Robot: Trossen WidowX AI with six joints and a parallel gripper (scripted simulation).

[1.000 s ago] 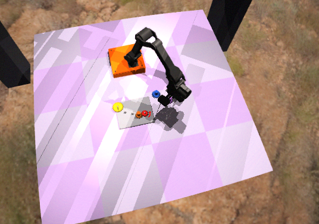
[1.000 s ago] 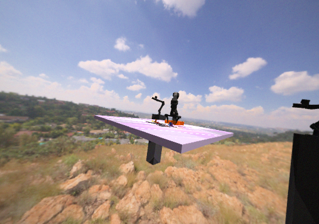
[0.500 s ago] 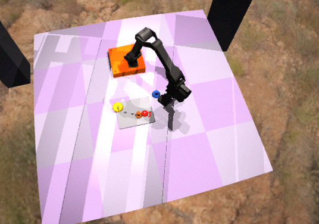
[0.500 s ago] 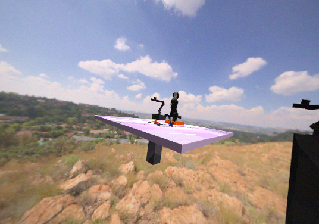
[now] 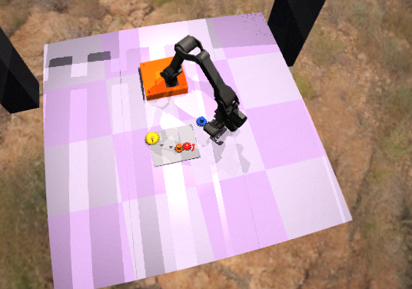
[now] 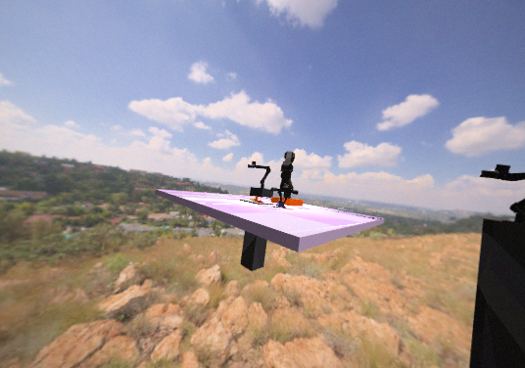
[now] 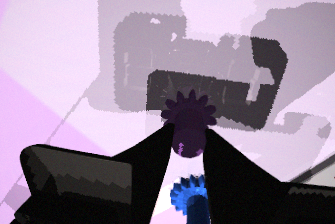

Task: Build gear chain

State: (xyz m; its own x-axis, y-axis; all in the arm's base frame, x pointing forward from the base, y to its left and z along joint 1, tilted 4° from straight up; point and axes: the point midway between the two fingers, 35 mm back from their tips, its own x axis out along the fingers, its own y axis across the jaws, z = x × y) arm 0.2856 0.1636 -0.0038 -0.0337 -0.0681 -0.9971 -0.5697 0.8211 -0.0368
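Now: the orange gear 6 cm ahead of my gripper tip, 20 cm to the right of it and 1 cm below it. Also, from my gripper tip: purple gear (1 cm below); blue gear (6 cm behind, 7 cm to the right, 1 cm below); red arrow (6 cm ahead, 14 cm to the right, 2 cm below).
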